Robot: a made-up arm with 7 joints. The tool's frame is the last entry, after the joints. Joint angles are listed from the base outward. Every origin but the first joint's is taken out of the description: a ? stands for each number. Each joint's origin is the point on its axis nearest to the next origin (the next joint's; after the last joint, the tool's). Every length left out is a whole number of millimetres.
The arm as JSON. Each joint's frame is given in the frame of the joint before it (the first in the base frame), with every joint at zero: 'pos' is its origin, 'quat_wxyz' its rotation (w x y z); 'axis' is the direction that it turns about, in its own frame. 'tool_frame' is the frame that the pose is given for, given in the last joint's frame.
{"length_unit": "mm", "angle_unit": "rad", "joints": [
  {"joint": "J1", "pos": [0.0, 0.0, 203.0], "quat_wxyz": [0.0, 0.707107, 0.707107, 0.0], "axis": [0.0, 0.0, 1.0]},
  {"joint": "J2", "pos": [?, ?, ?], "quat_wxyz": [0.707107, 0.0, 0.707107, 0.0], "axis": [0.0, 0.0, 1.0]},
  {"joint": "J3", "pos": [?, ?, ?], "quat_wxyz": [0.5, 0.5, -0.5, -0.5], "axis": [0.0, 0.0, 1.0]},
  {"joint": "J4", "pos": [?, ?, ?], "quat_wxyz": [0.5, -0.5, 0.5, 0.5], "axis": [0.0, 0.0, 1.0]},
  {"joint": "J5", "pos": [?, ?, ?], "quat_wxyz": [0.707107, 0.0, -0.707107, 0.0], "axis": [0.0, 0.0, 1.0]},
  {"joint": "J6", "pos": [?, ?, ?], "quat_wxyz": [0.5, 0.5, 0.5, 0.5], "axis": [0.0, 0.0, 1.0]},
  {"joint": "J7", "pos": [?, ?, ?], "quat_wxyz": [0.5, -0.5, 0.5, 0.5], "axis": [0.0, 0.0, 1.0]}
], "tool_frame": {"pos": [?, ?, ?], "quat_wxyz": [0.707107, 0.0, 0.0, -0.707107]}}
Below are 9 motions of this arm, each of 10 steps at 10 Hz.
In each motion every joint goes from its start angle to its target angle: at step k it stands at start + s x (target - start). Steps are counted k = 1, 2, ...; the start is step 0. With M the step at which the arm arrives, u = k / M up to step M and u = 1 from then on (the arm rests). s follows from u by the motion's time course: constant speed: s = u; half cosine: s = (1 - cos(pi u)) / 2; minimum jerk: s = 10 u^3 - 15 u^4 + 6 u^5.
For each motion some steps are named. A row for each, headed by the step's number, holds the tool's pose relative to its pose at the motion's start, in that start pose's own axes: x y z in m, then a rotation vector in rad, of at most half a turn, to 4 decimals.
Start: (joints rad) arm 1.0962 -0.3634 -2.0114 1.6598 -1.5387 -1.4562 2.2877
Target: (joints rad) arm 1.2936 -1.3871 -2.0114 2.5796 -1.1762 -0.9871 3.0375
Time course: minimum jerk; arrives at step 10
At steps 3, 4, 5, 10:
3: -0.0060 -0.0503 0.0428 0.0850 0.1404 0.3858
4: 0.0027 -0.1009 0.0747 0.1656 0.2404 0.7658
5: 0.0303 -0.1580 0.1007 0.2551 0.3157 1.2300
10: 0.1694 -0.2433 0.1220 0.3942 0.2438 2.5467

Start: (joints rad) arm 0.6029 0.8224 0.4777 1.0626 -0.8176 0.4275 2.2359
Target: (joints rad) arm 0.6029 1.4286 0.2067 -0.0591 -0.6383 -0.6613 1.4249
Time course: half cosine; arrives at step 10
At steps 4, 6, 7, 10:
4: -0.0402 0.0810 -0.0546 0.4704 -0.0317 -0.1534
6: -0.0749 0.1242 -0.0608 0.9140 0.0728 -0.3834
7: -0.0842 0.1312 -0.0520 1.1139 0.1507 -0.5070
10: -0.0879 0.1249 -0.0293 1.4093 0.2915 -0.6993

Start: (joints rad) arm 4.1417 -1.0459 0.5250 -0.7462 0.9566 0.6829 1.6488
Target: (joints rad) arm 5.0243 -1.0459 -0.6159 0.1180 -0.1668 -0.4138 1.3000
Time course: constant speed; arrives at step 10
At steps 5, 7, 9, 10:
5: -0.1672 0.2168 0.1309 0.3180 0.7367 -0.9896
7: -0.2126 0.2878 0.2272 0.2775 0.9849 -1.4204
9: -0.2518 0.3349 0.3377 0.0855 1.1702 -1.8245
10: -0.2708 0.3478 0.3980 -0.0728 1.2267 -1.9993

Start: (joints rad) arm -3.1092 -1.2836 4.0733 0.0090 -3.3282 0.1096 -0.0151
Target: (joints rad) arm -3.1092 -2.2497 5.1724 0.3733 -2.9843 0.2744 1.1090
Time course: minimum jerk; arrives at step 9
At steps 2, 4, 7, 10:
2: -0.0503 0.0377 0.0061 0.0608 0.0643 0.1913
4: -0.2457 0.1781 0.0819 0.4227 0.1981 0.9844
7: -0.4709 0.3347 0.3200 1.2095 -0.2330 2.1455
10: -0.4917 0.3506 0.3600 1.3163 -0.3831 2.2826

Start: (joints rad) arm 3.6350 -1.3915 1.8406 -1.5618 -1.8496 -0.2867 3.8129
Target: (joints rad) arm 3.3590 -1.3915 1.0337 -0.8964 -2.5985 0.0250 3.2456
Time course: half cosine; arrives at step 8
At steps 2, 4, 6, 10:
2: 0.0154 -0.0657 0.0131 -0.1640 -0.0255 -0.1805
4: 0.0526 -0.2114 0.0913 -0.4970 -0.2237 -0.6638
6: 0.0816 -0.3208 0.2219 -0.6834 -0.6123 -1.1634
10: 0.0893 -0.3522 0.2865 -0.6995 -0.8247 -1.3580

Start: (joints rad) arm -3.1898 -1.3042 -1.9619 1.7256 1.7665 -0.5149 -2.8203
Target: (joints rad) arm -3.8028 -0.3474 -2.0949 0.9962 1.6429 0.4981 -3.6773
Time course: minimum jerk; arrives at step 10
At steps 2, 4, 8, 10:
2: -0.0189 -0.0263 0.0267 -0.0857 0.0829 -0.0416
4: -0.0902 -0.1152 0.1869 -0.5246 0.3788 -0.3047
8: -0.1978 0.0042 0.6207 -1.7069 0.3976 -1.3723
10: -0.2072 0.0381 0.6452 -1.8020 0.3407 -1.4986

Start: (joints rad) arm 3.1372 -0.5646 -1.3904 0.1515 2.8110 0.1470 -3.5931
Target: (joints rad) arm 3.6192 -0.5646 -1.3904 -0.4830 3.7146 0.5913 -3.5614
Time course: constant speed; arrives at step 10
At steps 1, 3, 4, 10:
1: -0.0060 -0.0112 -0.0006 -0.0644 0.0588 0.1309
3: -0.0108 -0.0386 0.0036 -0.2060 0.1705 0.3886
4: -0.0091 -0.0539 0.0085 -0.2831 0.2230 0.5152
10: 0.0603 -0.1340 0.0743 -0.8280 0.4863 1.2305

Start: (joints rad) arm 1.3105 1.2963 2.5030 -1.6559 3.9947 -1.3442 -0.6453
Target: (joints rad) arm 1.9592 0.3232 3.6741 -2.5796 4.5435 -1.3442 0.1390
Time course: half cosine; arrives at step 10
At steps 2, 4, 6, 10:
2: -0.0289 -0.0037 0.0309 0.0379 -0.0790 0.1807
4: -0.1063 -0.0234 0.1300 0.2095 -0.2676 0.6033
6: -0.1791 -0.0925 0.2663 0.5376 -0.4495 0.9881
10: -0.1878 -0.2157 0.3795 0.9847 -0.5291 1.2370

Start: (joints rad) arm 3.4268 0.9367 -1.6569 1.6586 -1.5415 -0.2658 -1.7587
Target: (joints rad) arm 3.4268 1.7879 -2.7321 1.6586 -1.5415 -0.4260 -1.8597
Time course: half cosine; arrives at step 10
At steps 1, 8, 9, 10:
1: -0.0005 0.0016 0.0000 0.0232 0.0066 -0.0209
8: 0.0925 -0.0472 0.1340 0.8642 -0.0399 -0.7864
9: 0.1019 -0.0668 0.1525 0.9299 -0.0690 -0.8449
10: 0.1049 -0.0742 0.1591 0.9524 -0.0800 -0.8648

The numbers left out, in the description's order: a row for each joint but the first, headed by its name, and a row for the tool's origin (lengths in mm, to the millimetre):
J2: -9.0 0.0 0.0
J3: 404.0 0.0 0.0
J4: 0.0 -11.0 0.0
J5: 230.0 0.0 0.0
J6: 0.0 0.0 0.0
J7: 0.0 -153.0 0.0
tool: 0.0 0.0 0.0

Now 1 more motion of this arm.
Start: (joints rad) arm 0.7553 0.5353 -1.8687 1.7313 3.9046 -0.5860 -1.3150
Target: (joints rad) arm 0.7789 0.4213 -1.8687 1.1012 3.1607 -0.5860 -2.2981
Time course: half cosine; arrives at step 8
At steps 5, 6, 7, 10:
5: 0.0753 0.1073 0.0717 0.3759 0.0932 -1.1461
6: 0.0903 0.1320 0.0971 0.4799 0.1828 -1.3855
7: 0.0993 0.1480 0.1159 0.5482 0.2604 -1.5364
10: 0.1023 0.1535 0.1229 0.5716 0.2913 -1.5875

